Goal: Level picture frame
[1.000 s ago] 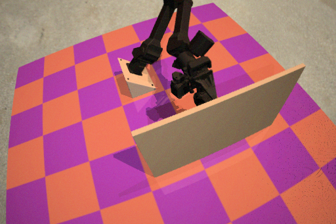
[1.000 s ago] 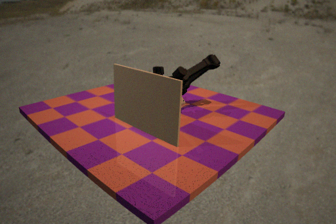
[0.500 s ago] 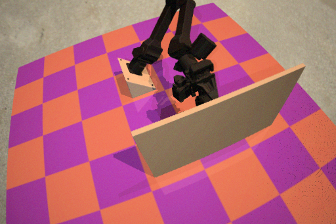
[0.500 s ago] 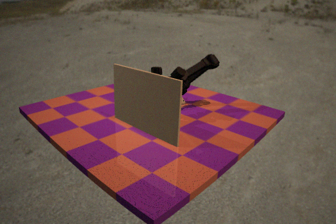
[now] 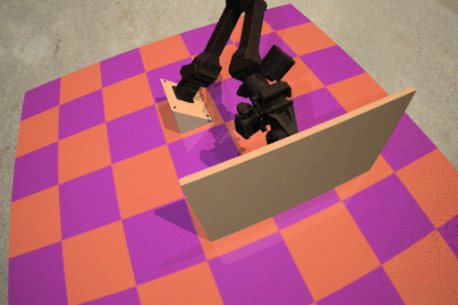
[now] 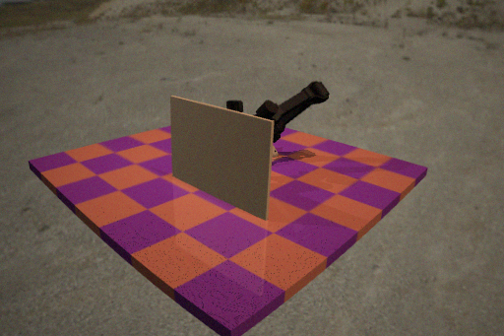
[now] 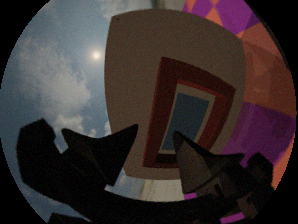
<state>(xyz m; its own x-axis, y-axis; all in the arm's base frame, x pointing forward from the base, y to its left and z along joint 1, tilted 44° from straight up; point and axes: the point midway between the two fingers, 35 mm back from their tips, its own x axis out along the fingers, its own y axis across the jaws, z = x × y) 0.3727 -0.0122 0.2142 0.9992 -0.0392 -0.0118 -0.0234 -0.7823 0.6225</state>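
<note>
Now: the picture frame 50 mm below my gripper tip and 10 mm ahead of it. The rest, counted from my gripper tip: wall panel (60 mm below, 20 mm ahead, 10 mm to the left).
</note>
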